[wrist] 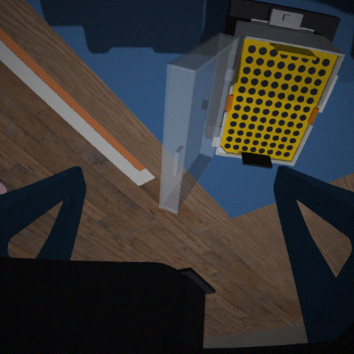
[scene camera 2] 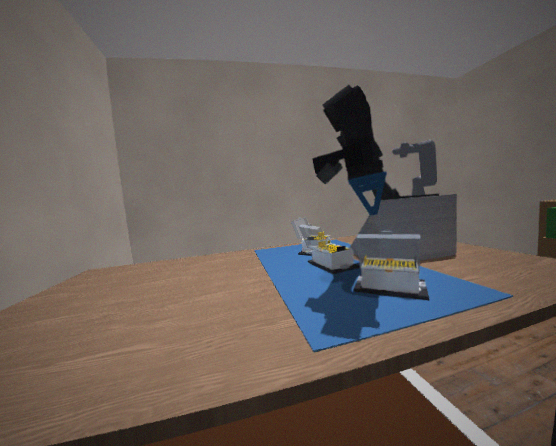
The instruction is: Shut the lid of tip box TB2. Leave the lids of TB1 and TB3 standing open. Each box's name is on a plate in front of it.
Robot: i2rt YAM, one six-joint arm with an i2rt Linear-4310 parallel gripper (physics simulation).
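Places are measured from the arm's base along level axes (x ahead, y left, z up), in millimetres.
Where they show: gripper, fingertip midpoint: (scene camera 2: 373, 214); arm's base, origin of the base link: (scene camera 2: 401, 222).
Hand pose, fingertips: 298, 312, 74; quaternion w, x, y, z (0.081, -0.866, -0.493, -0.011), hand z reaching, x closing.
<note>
Things, the pixels of their centre, and the offset from my fingertips, as dx, dy, dz. "spot": a spot on its surface instead. Level surfaces: height alone.
- TB2, body centre: (scene camera 2: 389, 272) -71, -55, -156
- middle box, body centre: (scene camera 2: 334, 255) -11, -274, -156
- farthest box, surface spot: (scene camera 2: 312, 245) spot: +67, -265, -112
- farthest lid, surface spot: (scene camera 2: 300, 227) spot: +96, -297, -51
- blue mat, its level: dz -189
- wooden table, its level: dz -192
TB2 (scene camera 2: 390, 281) (wrist: 272, 100), a white tip box with a yellow rack, appears to be the nearest box in the scene view. Its clear lid (scene camera 2: 392, 241) (wrist: 182, 130) stands raised, on the box's left side in the wrist view. TB2's name plate is not readable. My gripper (scene camera 2: 372, 212) (wrist: 179, 176) is open and empty, above the box in the scene view; in the wrist view the box lies ahead and right of centre, with part of the lid in line with the finger gap. The middle box (scene camera 2: 332, 260) and farthest box (scene camera 2: 312, 245) also hold yellow tips. The farthest lid (scene camera 2: 300, 227) stands open; the middle lid is unclear.
The boxes stand on a blue mat (scene camera 2: 295, 272) (wrist: 340, 145) on a wooden table (scene camera 2: 175, 310). A grey block (scene camera 2: 432, 225) stands behind the nearest box. The arm's shadow falls on the mat. The wrist view shows the table's edge with floor beyond.
</note>
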